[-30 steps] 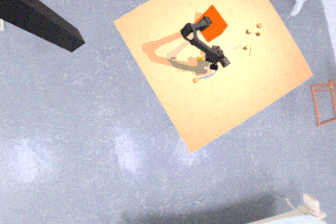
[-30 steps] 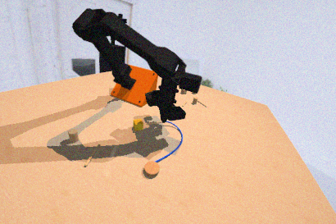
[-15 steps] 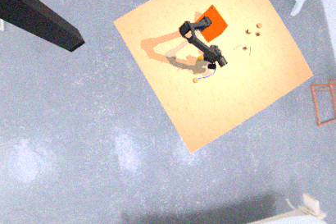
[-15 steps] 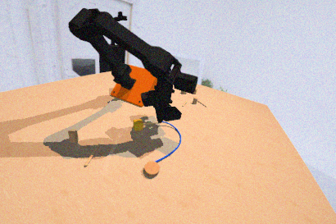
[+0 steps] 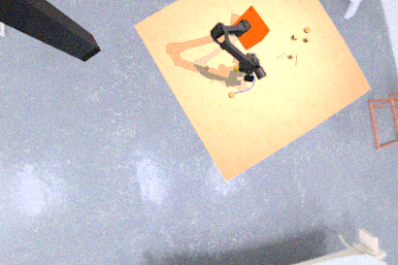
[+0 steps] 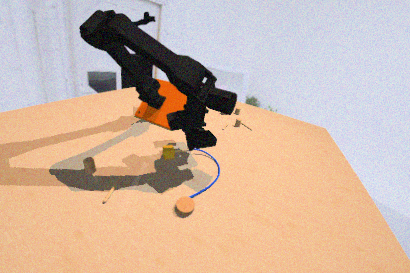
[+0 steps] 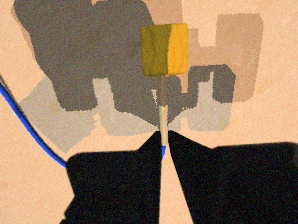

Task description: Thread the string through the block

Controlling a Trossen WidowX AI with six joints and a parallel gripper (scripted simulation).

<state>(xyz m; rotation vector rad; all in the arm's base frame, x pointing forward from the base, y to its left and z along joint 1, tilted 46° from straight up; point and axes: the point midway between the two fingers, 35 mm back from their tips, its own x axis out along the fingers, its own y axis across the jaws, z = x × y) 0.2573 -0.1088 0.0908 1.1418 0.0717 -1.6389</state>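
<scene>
Right now the yellow wooden block is 50 mm to the right of my gripper tip and 40 mm behind it. The rest, counted from my gripper tip: loose stick 240 mm to the right, 60 mm behind, 10 mm below; then round wooden button 180 mm to the right, 90 mm ahead, 10 mm below; then short wooden cylinder 220 mm to the right, 160 mm behind.
</scene>
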